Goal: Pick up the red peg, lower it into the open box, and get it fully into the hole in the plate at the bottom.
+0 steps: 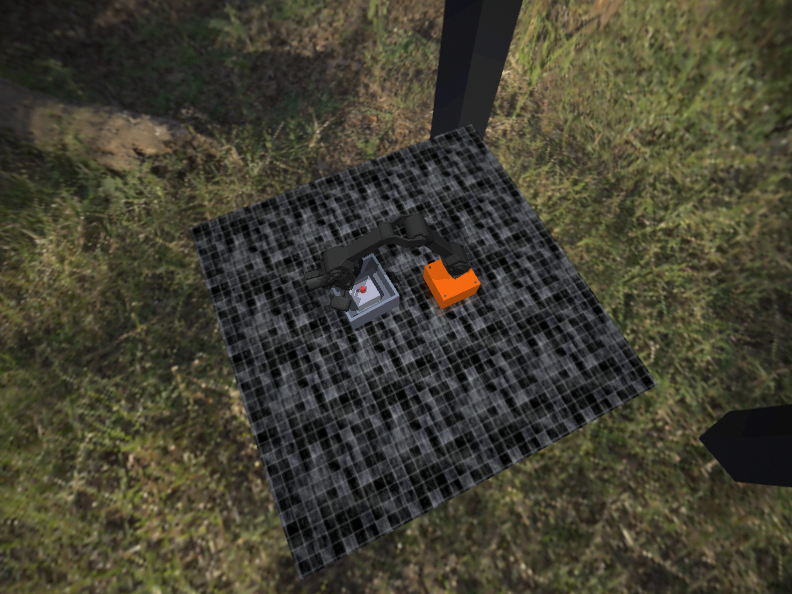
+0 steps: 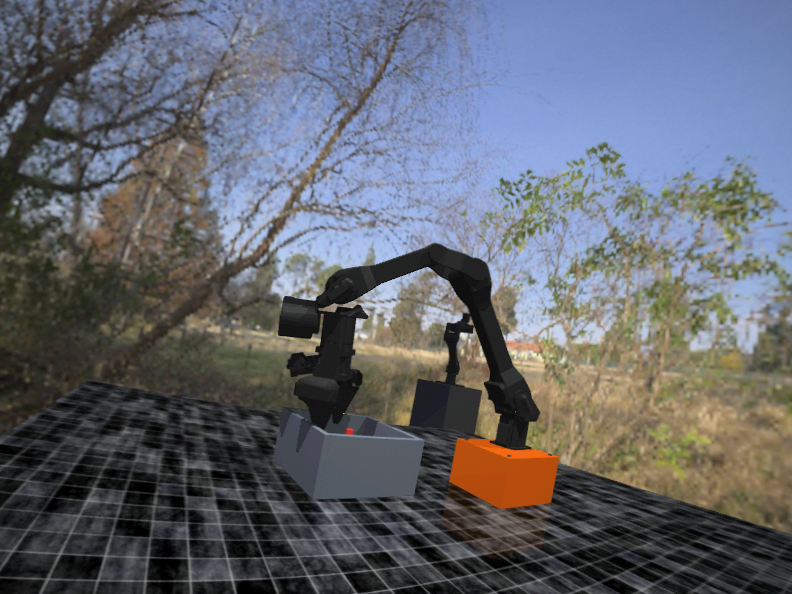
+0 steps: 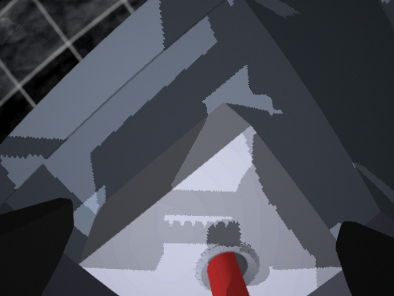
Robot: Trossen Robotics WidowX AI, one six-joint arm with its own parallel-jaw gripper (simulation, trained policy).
Labels:
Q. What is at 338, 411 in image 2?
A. My gripper.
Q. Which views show the grey box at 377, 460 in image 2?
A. Image 1, image 2 and image 3: all of them.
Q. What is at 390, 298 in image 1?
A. A grey box.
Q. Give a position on a grey box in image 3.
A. At 308, 84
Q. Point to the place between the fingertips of my gripper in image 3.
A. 208, 226

